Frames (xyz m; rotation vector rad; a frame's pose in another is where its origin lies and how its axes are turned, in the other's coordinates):
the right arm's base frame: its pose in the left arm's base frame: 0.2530 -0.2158 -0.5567 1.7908 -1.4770 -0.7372
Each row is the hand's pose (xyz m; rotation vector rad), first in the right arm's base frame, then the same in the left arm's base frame.
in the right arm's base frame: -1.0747 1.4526 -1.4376 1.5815 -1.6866 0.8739
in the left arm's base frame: 0.3214 0.8956 1.4661 -0.1468 1.9015 0.1843
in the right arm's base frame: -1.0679 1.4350 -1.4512 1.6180 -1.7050 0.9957
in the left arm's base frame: 0.3438 0.8930 1.4602 -0.0374 1.9105 0.1152
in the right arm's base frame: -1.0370 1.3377 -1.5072 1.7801 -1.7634 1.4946
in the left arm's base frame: 0.4509 0.8823 1.4160 0.4061 1.8600 -0.1752
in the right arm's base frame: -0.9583 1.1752 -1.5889 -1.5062 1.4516 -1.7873
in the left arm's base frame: 0.6258 0.8361 1.3350 1.0829 1.5635 -0.5297
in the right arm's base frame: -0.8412 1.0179 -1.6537 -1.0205 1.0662 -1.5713
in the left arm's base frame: 0.7917 0.7489 1.2482 1.6120 1.0631 -0.7037
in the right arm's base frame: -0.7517 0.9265 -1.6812 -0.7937 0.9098 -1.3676
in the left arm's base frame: 0.8842 0.6757 1.1917 1.8163 0.7114 -0.7299
